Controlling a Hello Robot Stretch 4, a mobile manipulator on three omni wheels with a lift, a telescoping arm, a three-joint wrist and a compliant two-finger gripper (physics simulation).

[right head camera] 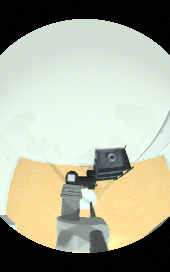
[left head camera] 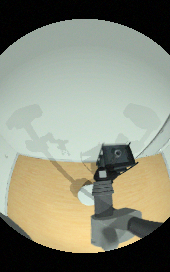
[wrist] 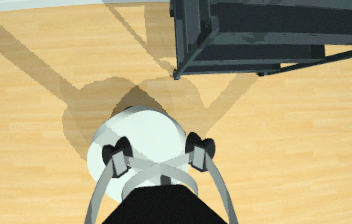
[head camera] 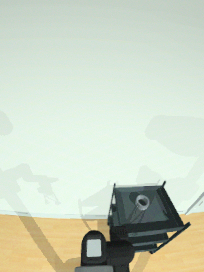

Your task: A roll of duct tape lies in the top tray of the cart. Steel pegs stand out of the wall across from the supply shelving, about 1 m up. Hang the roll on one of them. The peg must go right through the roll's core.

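Pixels of known places: gripper, fingertip midpoint: (wrist: 159, 147); robot's base at its link origin: (right head camera: 84, 197) (left head camera: 88, 193) (wrist: 142, 149).
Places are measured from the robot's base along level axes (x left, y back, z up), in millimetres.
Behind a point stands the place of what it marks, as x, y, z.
Observation:
The roll of duct tape (head camera: 138, 203) @[-340, -524, 680] (left head camera: 115, 154) @[-346, -517, 668] (right head camera: 109, 158) @[-349, -516, 670] is a small grey ring lying flat in the top tray of the dark cart (head camera: 173, 209) @[-600, -458, 677] (left head camera: 132, 153) (right head camera: 127, 159) @[-601, -464, 681] (wrist: 260, 38) @[-270, -328, 675]. My gripper (wrist: 159, 147) @[-87, -176, 788] is open and empty in the wrist view. It points down over the floor and my round white base, beside the cart, whose corner is at the upper right of that view. In the head views the fingers are hidden; the dark wrist is just left of the cart. The tape does not show in the wrist view. The steel pegs and the supply shelving do not show clearly in any view.
A pale wall (head camera: 90, 100) @[27, -719, 1381] (left head camera: 85, 90) @[62, -720, 1383] (right head camera: 80, 100) @[-20, -718, 1329] stands behind the cart, with shadows of the robot on it. The round white base (wrist: 145, 132) @[-33, -108, 187] is on the wooden floor (wrist: 280, 165) @[-709, 146, -27] below the gripper. The cart's lower shelves and handle face my arm.

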